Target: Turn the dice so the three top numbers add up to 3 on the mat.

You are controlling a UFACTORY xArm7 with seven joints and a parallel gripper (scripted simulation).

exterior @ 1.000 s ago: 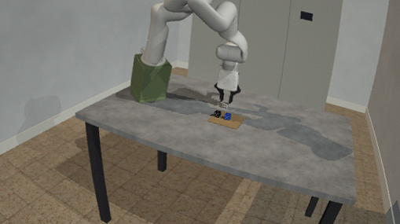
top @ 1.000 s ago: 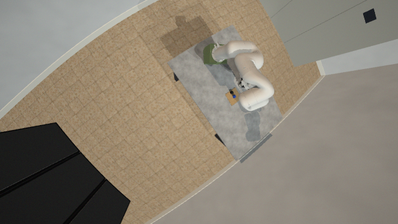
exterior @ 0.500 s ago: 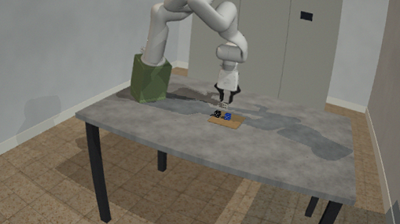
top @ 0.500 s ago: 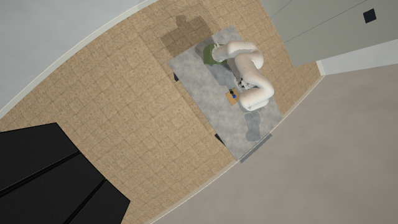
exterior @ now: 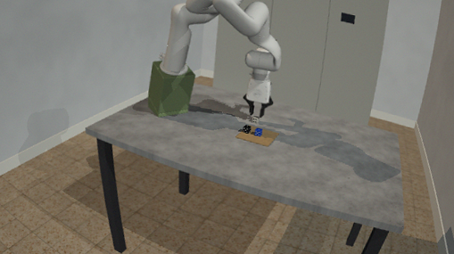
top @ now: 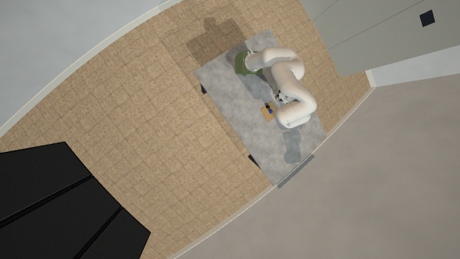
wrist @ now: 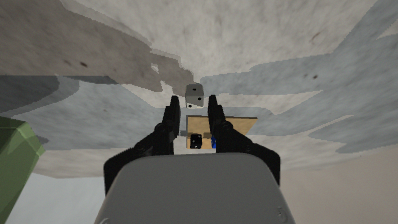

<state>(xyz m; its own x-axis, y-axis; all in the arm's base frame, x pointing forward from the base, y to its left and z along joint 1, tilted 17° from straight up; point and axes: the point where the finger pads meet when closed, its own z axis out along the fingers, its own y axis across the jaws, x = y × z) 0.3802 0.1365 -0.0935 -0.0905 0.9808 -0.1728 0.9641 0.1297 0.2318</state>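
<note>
The white die lies 40 mm below my hand. Also, from my hand: tan mat 130 mm to the right, 60 mm ahead, 50 mm below; blue die 130 mm to the right, 60 mm ahead, 30 mm below; black die 130 mm to the right, 30 mm below, 10 mm ahead.
</note>
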